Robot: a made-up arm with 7 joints.
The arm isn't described. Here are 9 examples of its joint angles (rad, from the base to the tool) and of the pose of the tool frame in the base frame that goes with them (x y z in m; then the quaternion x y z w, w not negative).
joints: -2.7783 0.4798 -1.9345 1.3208 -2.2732 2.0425 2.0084
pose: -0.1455 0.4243 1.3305 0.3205 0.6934 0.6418 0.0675
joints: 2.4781 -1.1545 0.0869 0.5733 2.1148 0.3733 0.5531
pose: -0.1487 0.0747 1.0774 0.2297 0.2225 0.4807 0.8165
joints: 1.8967 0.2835 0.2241 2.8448 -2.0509 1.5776 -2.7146
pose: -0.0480 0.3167 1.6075 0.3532 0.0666 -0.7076 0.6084
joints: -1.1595 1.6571 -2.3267 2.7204 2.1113 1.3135 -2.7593
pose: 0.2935 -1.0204 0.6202 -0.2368 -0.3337 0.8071 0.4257
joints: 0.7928 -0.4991 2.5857 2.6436 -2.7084 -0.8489 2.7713
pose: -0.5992 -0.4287 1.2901 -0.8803 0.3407 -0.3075 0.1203
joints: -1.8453 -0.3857 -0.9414 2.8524 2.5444 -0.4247 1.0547
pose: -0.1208 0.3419 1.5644 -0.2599 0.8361 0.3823 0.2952
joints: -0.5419 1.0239 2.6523 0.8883 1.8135 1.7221 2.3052
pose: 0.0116 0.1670 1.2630 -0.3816 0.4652 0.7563 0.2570
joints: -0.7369 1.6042 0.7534 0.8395 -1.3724 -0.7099 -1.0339
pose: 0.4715 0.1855 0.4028 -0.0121 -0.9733 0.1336 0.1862
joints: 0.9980 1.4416 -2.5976 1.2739 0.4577 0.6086 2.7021
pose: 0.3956 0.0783 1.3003 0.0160 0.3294 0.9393 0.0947
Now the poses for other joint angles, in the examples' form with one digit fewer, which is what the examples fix.
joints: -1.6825 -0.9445 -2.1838 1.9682 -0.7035 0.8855 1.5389
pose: -0.331 0.900 0.803 -0.118 -0.447 0.514 0.723
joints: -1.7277 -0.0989 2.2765 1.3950 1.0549 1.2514 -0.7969
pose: 0.545 0.452 1.078 0.084 -0.656 0.368 0.653
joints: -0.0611 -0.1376 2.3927 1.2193 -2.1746 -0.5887 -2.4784
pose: -0.517 0.380 0.922 0.046 -0.322 0.622 0.712
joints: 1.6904 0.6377 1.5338 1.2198 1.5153 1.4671 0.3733
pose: -0.716 0.041 1.036 0.020 0.433 0.893 0.122
